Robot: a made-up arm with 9 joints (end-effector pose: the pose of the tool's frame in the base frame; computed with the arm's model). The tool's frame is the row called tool. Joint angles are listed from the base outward.
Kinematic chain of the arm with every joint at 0, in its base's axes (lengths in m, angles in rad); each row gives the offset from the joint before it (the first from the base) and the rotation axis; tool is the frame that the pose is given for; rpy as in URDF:
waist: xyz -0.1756 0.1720 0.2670 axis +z
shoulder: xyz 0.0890 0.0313 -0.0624 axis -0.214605 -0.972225 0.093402
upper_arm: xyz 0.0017 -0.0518 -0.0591 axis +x
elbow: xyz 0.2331 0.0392 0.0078 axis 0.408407 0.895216 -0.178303
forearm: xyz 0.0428 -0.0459 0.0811 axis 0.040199 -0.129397 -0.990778
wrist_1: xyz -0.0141 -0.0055 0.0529 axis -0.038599 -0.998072 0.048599
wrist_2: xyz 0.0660 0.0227 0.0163 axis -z
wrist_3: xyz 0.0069 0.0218 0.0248 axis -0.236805 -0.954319 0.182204
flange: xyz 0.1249 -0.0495 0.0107 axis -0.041 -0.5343 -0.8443
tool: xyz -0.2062 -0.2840 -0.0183 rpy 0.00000 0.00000 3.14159
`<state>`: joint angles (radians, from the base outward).
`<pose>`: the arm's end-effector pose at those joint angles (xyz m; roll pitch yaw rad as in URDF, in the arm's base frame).
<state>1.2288 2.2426 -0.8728 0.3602 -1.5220 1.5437 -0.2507 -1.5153 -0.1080</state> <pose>-0.4497 -0.0684 0.6490 1.7895 0.1889 -1.2978</pose>
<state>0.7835 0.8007 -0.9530 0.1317 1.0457 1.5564 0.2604 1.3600 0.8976</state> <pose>-0.2249 0.3046 0.4907 0.7572 -1.5261 2.2845</pose>
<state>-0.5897 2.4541 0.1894 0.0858 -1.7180 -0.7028 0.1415 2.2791 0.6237</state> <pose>-0.1655 0.5670 0.4645 0.7663 -0.5981 -0.2912</pose>
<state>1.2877 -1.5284 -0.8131 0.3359 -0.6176 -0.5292 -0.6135 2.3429 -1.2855</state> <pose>-0.1038 0.6473 -0.4275 -0.6535 0.5964 -0.2848</pose>
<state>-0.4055 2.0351 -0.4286 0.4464 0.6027 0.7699 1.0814 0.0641 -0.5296</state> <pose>-0.1629 0.1356 0.1803 -2.4376 0.3003 0.2293</pose>
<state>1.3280 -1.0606 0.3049 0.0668 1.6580 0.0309 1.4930 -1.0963 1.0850</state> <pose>0.1148 0.5920 -0.1670 -0.2180 0.4038 -0.1070</pose>
